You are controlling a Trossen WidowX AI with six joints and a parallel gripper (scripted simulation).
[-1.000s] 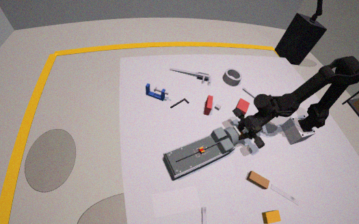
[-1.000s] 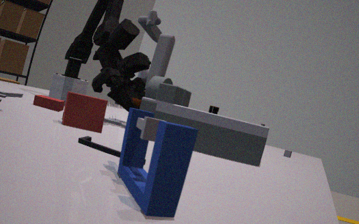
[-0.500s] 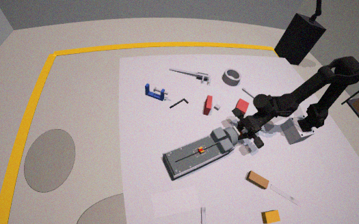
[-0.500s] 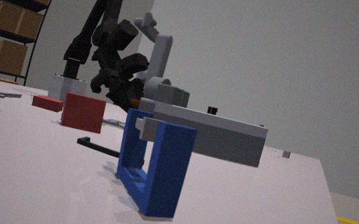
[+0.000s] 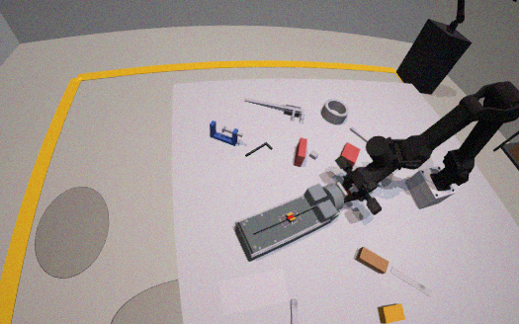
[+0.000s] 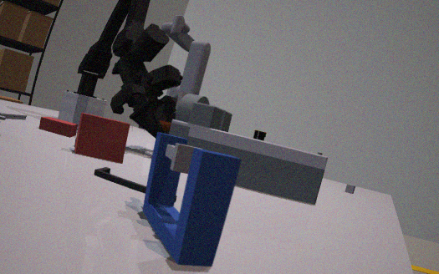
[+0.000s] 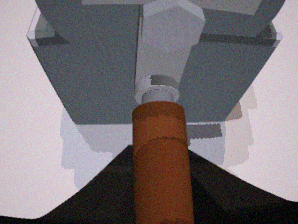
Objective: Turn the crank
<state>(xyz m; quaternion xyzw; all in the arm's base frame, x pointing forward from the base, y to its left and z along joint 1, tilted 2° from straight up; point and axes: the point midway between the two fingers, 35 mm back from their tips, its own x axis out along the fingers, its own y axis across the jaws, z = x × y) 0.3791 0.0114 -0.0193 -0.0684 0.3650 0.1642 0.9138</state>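
The crank handle is 3 cm above my gripper tip, 2 cm behind it and 1 cm to the right of it. From my gripper tip the other things lie so: tan block: 18 cm to the left, 8 cm behind, 2 cm below; then red pointer: 16 cm ahead, 6 cm to the left, 5 cm above; then black hex key: 22 cm to the right, 18 cm ahead, 3 cm below.
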